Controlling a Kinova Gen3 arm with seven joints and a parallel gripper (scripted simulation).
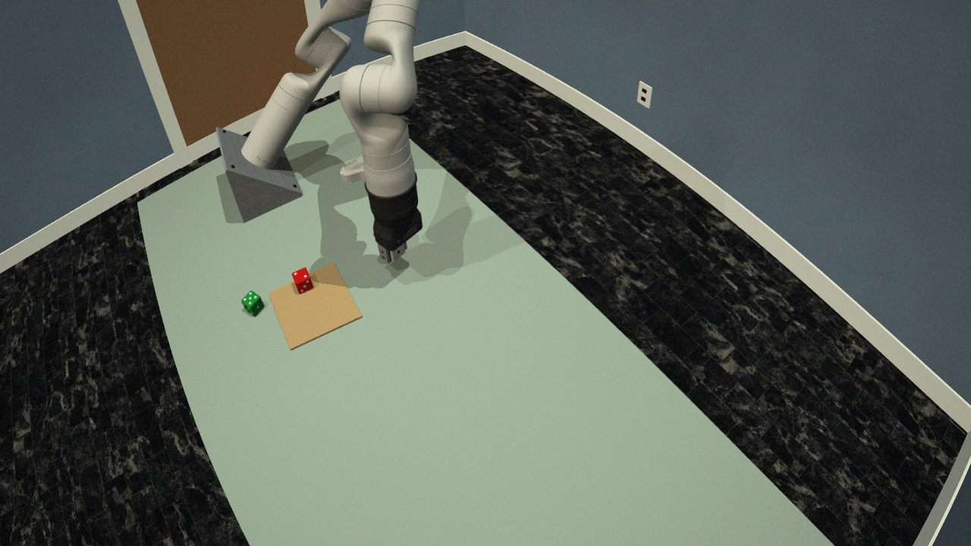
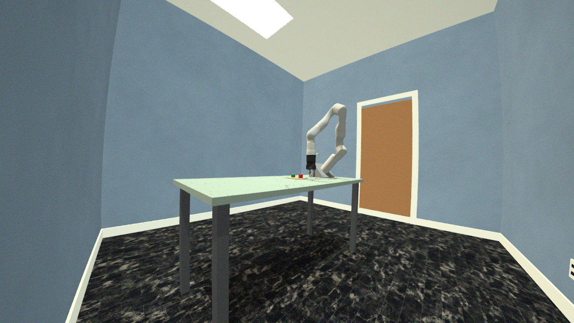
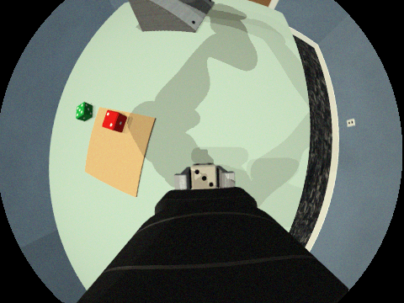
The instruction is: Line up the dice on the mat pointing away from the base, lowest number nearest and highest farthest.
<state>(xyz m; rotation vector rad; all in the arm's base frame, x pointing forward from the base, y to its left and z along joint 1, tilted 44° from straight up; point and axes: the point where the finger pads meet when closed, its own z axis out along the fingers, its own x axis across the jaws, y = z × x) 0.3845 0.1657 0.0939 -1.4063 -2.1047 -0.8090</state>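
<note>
Now: hand 170 mm to the left of the tan mat, 40 mm above it and 20 mm short of it. From my hand the other things lie so: green die 280 mm to the right, 30 mm below, 30 mm behind; then red die 170 mm to the right, 30 mm below, 30 mm behind; then white die right at my hand.
</note>
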